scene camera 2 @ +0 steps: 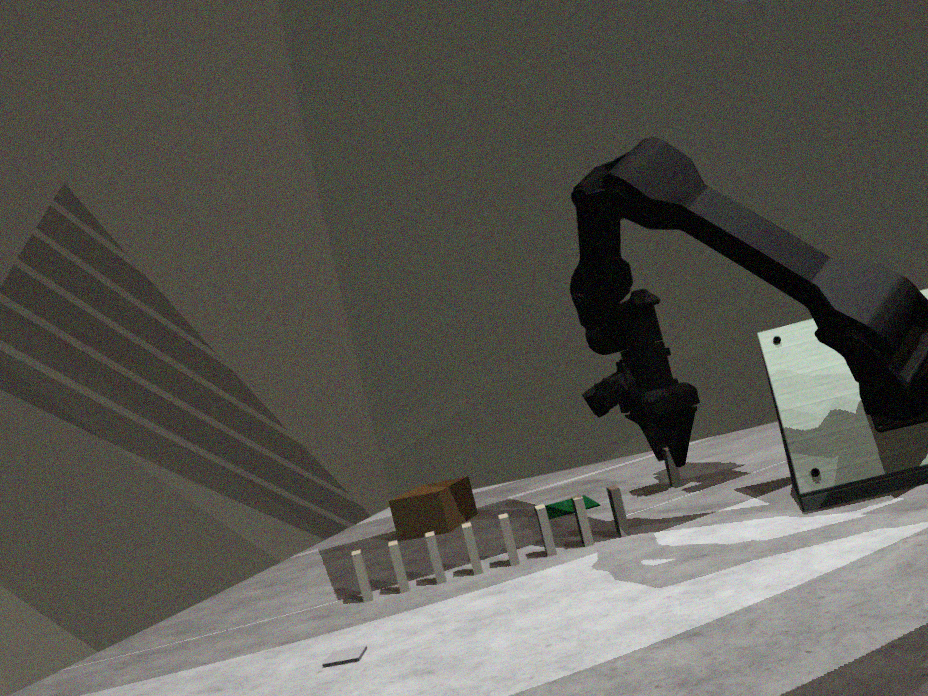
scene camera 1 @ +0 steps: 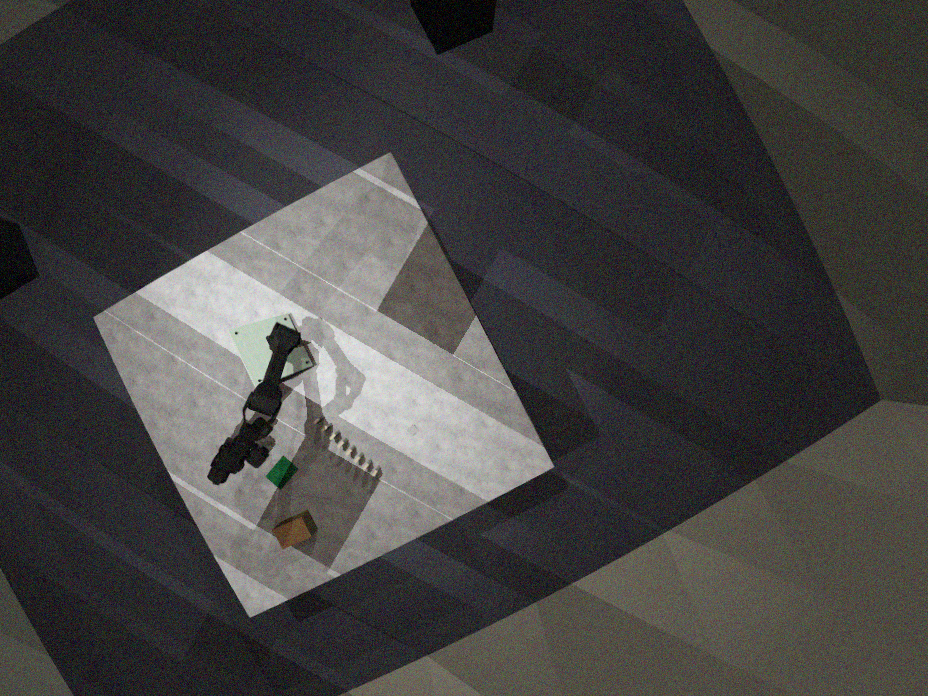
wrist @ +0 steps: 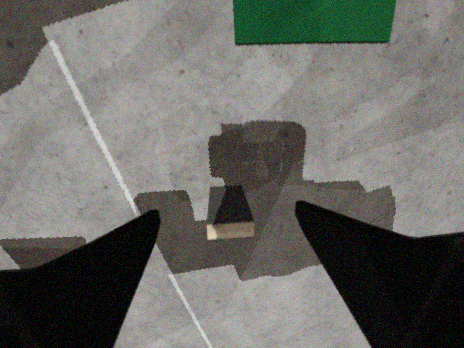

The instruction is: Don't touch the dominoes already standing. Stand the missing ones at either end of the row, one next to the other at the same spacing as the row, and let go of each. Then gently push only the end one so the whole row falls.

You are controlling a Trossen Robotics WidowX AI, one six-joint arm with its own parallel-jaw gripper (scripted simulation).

Labels:
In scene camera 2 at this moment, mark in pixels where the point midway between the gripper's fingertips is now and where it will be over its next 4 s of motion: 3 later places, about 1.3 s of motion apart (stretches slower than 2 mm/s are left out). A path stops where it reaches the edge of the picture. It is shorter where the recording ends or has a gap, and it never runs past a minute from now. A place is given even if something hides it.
My gripper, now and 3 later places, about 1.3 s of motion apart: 671, 463; 631, 367; 647, 482; 628, 384

